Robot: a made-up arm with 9 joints. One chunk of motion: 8 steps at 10 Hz.
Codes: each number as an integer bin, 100 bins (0 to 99) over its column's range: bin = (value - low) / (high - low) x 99, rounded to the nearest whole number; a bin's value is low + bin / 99 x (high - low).
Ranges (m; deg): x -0.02..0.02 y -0.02..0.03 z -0.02..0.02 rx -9..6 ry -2..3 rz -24..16
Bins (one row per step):
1: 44 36 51 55 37 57
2: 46 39 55 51 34 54
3: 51 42 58 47 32 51
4: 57 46 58 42 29 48
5: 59 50 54 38 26 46
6: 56 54 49 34 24 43
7: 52 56 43 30 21 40
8: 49 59 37 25 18 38
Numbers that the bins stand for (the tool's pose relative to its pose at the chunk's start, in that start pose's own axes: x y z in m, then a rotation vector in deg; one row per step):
1: -0.0022 -0.0018 0.0006 -0.67 -0.13 -0.97
2: -0.0014 -0.0003 0.0022 -1.27 -0.28 -2.18
3: 0.0006 0.0012 0.0034 -1.88 -0.38 -3.39
4: 0.0030 0.0032 0.0034 -2.64 -0.54 -4.61
5: 0.0038 0.0053 0.0018 -3.24 -0.69 -5.41
6: 0.0026 0.0073 -0.0002 -3.85 -0.79 -6.63
7: 0.0010 0.0083 -0.0026 -4.45 -0.94 -7.84
8: -0.0002 0.0098 -0.0051 -5.21 -1.09 -8.65

